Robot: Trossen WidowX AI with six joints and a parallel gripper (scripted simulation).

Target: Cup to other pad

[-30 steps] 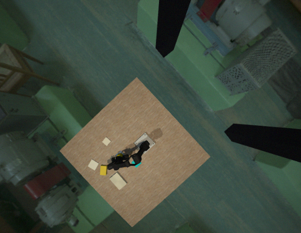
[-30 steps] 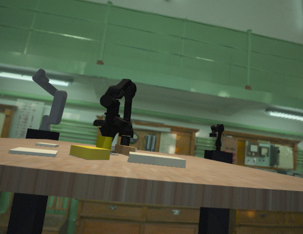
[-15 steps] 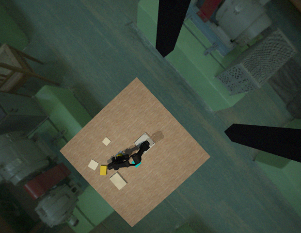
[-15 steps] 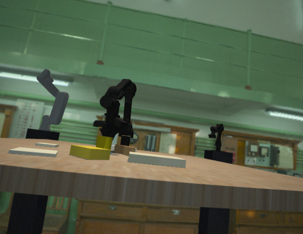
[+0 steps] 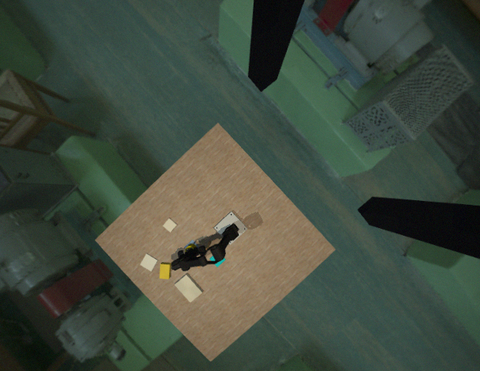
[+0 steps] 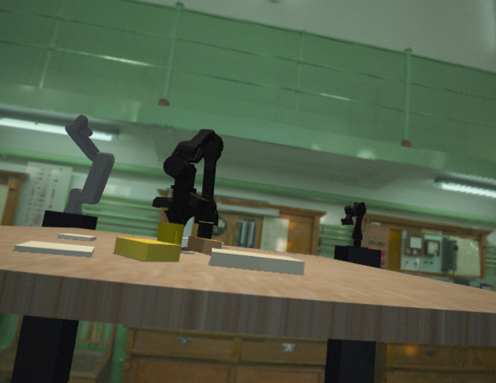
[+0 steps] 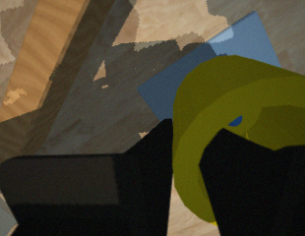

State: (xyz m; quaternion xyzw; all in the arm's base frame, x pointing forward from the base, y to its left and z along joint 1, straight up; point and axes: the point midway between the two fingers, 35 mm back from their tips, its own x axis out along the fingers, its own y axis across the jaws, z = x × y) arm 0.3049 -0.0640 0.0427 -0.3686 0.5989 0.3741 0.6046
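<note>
The blue pad lies 3 cm ahead of my gripper tip, 2 cm to the right of it and 5 cm below it. From my gripper tip the other things lie so: cyan pad (7 cm behind, 17 cm to the left, 5 cm below); then wooden bar (2 cm behind, 8 cm to the left, 3 cm below); then yellow cup (2 cm ahead, 2 cm to the right).
</note>
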